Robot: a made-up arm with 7 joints. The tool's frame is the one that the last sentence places.
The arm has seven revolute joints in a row. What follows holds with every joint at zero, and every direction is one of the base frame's.
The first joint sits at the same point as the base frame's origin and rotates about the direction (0, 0.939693, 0.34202).
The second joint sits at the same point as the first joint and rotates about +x.
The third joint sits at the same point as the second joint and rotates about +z.
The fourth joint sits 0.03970 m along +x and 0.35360 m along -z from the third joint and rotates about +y.
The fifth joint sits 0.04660 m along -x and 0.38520 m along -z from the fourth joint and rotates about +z.
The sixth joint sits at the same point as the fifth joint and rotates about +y.
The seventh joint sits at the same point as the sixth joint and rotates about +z.
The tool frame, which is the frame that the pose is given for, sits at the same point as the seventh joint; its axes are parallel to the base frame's.
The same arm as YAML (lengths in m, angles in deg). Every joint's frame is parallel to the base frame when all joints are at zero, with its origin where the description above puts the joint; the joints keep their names.
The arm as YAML. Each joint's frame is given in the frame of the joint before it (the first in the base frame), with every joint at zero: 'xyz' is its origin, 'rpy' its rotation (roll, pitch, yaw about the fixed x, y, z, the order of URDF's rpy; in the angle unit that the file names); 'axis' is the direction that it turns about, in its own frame. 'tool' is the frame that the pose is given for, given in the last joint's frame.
units:
  length: m
  angle: deg
joints:
  - name: joint 1
    type: revolute
    origin:
      xyz: [0.0, 0.0, 0.0]
      rpy: [0.0, 0.0, 0.0]
    axis: [0.0, 0.9397, 0.342]
  - name: joint 2
    type: revolute
    origin:
      xyz: [0.0, 0.0, 0.0]
      rpy: [0.0, 0.0, 0.0]
    axis: [1.0, 0.0, 0.0]
  - name: joint 3
    type: revolute
    origin:
      xyz: [0.0, 0.0, 0.0]
      rpy: [0.0, 0.0, 0.0]
    axis: [0.0, 0.0, 1.0]
  - name: joint 4
    type: revolute
    origin:
      xyz: [0.0397, 0.0, -0.3536]
      rpy: [0.0, 0.0, 0.0]
    axis: [0.0, 1.0, 0.0]
  - name: joint 5
    type: revolute
    origin:
      xyz: [-0.0466, 0.0, -0.3852]
      rpy: [0.0, 0.0, 0.0]
    axis: [0.0, 0.0, 1.0]
  - name: joint 6
    type: revolute
    origin:
      xyz: [0.0, 0.0, 0.0]
      rpy: [0.0, 0.0, 0.0]
    axis: [0.0, 1.0, 0.0]
  - name: joint 7
    type: revolute
    origin:
      xyz: [0.0, 0.0, 0.0]
      rpy: [0.0, 0.0, 0.0]
    axis: [0.0, 0.0, 1.0]
tool:
  origin:
    xyz: [0.0, 0.0, 0.0]
    rpy: [0.0, 0.0, 0.0]

